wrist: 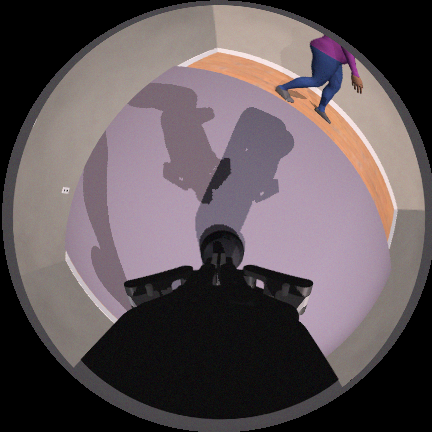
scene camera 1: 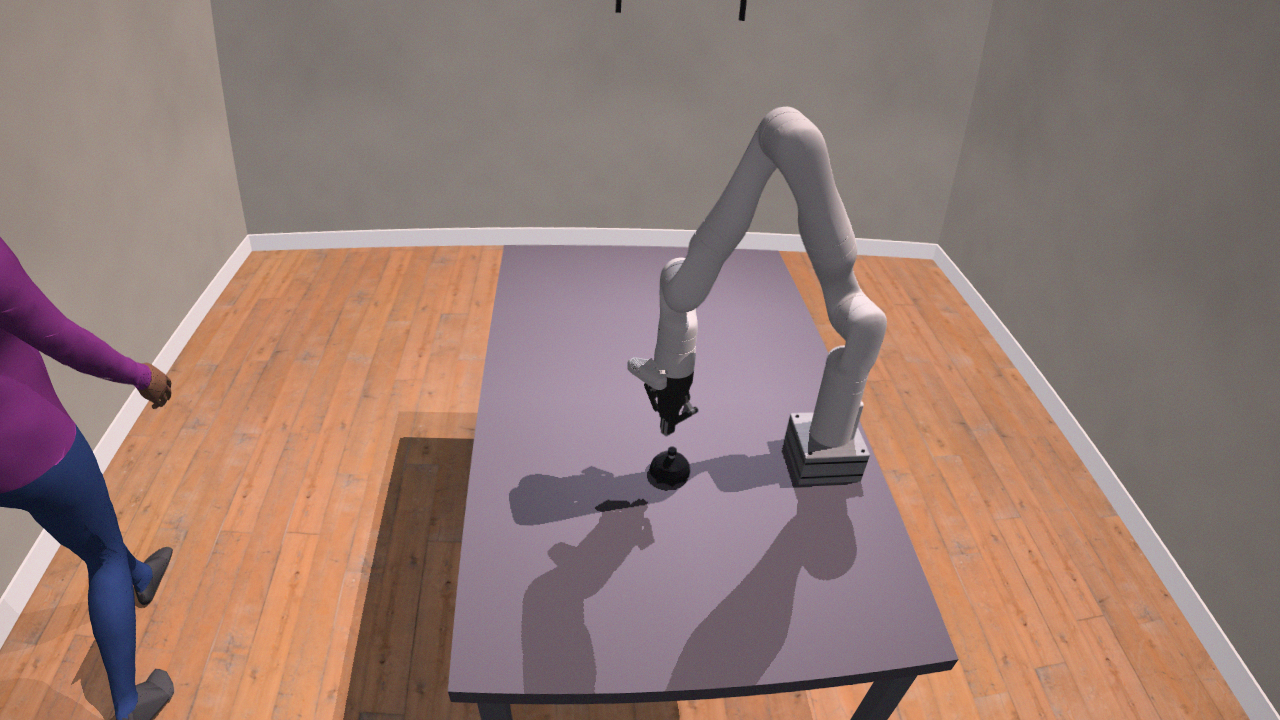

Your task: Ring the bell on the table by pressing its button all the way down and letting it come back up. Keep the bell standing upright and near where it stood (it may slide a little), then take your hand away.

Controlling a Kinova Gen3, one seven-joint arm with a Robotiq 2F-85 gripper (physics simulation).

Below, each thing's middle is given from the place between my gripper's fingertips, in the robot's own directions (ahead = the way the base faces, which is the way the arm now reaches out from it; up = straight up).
The black round bell (scene camera 1: 673,470) is 20 mm behind my hand, 10 mm to the right of it and 90 mm below it.
